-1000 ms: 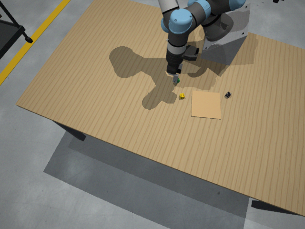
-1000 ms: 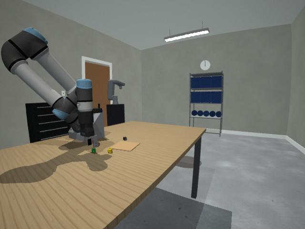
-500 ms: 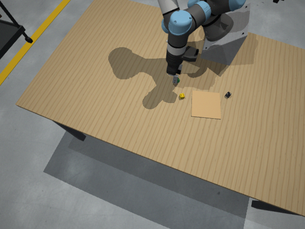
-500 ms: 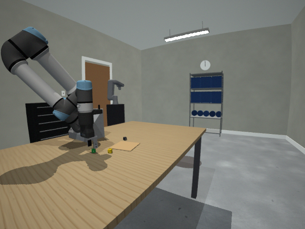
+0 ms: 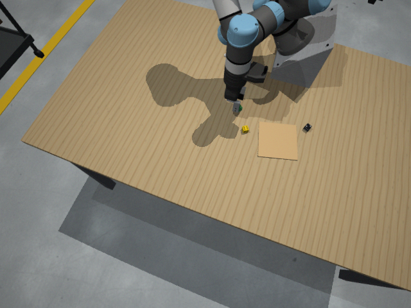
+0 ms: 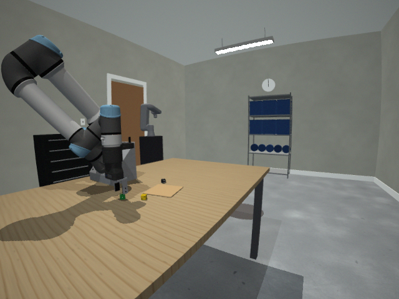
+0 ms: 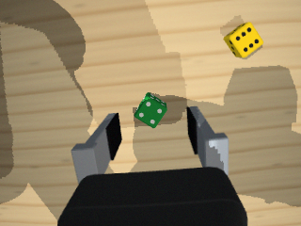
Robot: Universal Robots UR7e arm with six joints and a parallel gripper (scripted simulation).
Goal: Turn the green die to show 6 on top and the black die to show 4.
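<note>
Right now my hand is 10 mm to the right of the green die and 40 mm above it. From my hand the other things lie so: yellow die: 80 mm ahead, 50 mm to the left, 40 mm below; black die: 10 mm ahead, 270 mm to the left, 40 mm below; tan mat: 90 mm ahead, 170 mm to the left, 50 mm below.
</note>
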